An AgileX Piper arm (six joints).
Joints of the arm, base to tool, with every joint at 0 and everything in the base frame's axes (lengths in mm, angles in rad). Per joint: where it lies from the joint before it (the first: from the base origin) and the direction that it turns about. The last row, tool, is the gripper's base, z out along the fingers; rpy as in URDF.
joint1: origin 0 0 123 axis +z
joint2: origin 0 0 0 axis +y
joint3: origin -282.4 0 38.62 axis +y
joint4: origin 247.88 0 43.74 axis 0.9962 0 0.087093
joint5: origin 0 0 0 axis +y
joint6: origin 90.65 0 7.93 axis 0.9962 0 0.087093
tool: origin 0 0 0 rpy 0 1.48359 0
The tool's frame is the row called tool.
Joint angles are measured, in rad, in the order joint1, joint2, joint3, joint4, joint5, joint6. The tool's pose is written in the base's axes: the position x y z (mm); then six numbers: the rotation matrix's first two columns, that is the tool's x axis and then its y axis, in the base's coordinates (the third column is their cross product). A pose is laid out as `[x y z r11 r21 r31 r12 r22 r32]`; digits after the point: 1 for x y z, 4 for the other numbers.
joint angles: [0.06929, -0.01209, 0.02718, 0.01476, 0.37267, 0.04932]
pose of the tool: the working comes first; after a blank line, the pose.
Where each joint sits with the arm in this pose, in the base's axes (m; each line is computed from the numbers above, not from the rounded line before):
joint1: 0.0000 0.0000 0.1230
joint2: 0.0000 0.0000 0.1230
joint3: -0.2822 -0.0196 0.1582
joint4: -0.0343 -0.0024 0.1982
joint5: -0.0343 -0.0024 0.1982
joint6: 0.0524 0.0041 0.1713
the tool: 0.0524 0.0041 0.1713

[52.4 4.1 171.3 -0.2994 0.0424 -0.9532 -0.0556 0.9965 0.0618]
